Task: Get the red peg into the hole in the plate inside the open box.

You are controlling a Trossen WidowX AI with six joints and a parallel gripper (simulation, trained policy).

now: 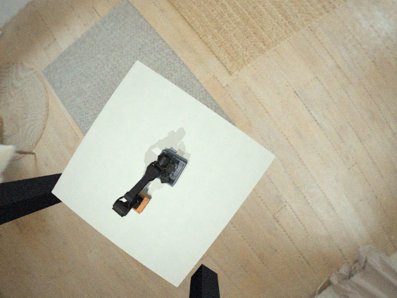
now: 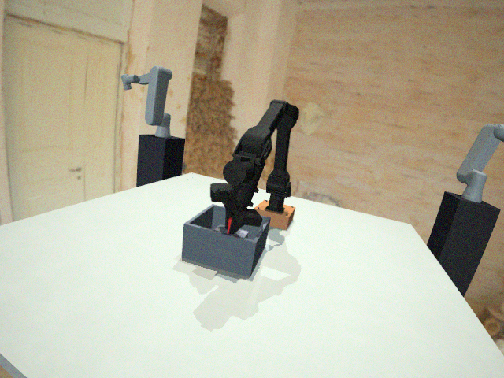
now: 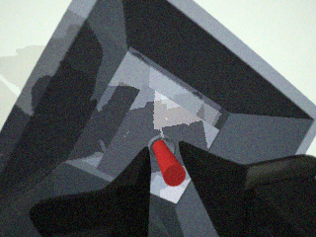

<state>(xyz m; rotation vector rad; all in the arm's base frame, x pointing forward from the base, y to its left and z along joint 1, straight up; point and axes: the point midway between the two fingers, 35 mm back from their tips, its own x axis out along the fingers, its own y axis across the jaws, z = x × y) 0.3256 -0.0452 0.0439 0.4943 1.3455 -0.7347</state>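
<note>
Right now the red peg is 10 mm to the left of my gripper tip and 10 mm behind it. Also, from my gripper tip: grey box 40 mm below; pale plate 20 mm below.
</note>
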